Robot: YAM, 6 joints.
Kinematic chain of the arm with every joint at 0, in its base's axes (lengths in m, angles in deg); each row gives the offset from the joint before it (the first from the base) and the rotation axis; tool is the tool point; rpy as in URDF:
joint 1: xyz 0 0 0.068 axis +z
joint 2: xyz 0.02 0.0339 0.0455 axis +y
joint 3: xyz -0.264 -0.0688 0 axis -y
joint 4: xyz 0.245 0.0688 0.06 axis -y
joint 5: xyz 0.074 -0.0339 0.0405 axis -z
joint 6: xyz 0.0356 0 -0.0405 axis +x
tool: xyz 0 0 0 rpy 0 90 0
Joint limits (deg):
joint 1: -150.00..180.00
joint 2: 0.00..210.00
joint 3: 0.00..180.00
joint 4: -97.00..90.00
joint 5: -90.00..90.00
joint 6: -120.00..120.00
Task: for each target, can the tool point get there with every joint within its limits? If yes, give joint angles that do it. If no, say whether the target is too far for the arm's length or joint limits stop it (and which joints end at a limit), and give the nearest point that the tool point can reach.
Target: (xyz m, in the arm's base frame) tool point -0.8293 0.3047 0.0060
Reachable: no: too far | nearest point -0.6017 0.2211 0.0362 | short by 0.244 m
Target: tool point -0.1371 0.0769 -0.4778
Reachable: no: joint limits stop it (at a limit: joint 2) | nearest point -0.1552 0.0871 -0.3734 | short by 0.106 m
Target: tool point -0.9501 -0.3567 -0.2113
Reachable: no: too far | nearest point -0.5362 -0.2952 -0.0825 | short by 0.438 m
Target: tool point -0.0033 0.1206 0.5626
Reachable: yes | joints 106.63 70.41 123.36 -73.12 61.62 50.80
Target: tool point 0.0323 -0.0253 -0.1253
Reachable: yes | joints -94.29 185.80 33.94 3.06 -73.26 -90.88
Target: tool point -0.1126 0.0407 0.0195
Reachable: yes | joints 148.65 130.56 30.55 -54.71 -41.95 -46.69
